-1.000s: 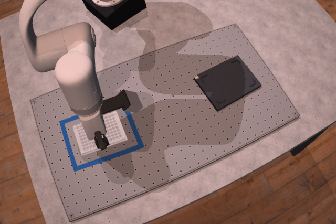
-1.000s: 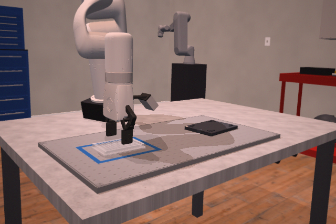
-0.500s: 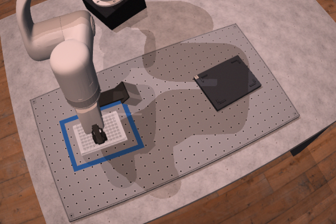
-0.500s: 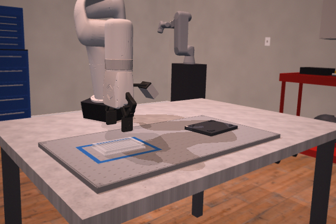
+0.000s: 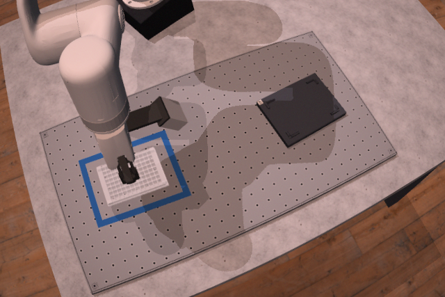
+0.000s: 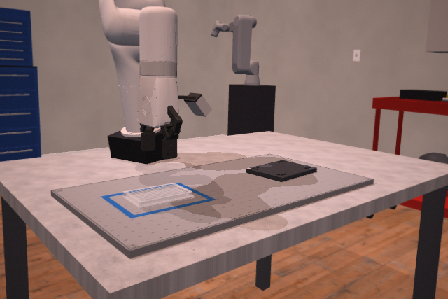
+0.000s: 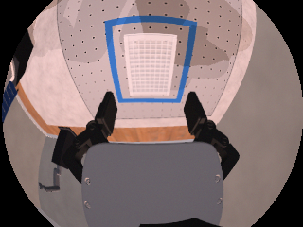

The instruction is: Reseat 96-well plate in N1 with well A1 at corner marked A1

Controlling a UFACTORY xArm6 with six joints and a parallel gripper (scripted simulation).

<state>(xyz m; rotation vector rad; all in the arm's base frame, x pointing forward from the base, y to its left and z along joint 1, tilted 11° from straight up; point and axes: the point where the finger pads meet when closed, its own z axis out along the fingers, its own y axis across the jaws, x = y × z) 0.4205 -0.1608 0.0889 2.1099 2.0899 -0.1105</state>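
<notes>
The 96-well plate is 10 cm below my hand. The rest, counted from my hand: plate nest N1: 39 cm to the left, 10 cm below, 1 cm behind; small A1 mark: 31 cm to the left, 9 cm below, 5 cm behind.
</notes>
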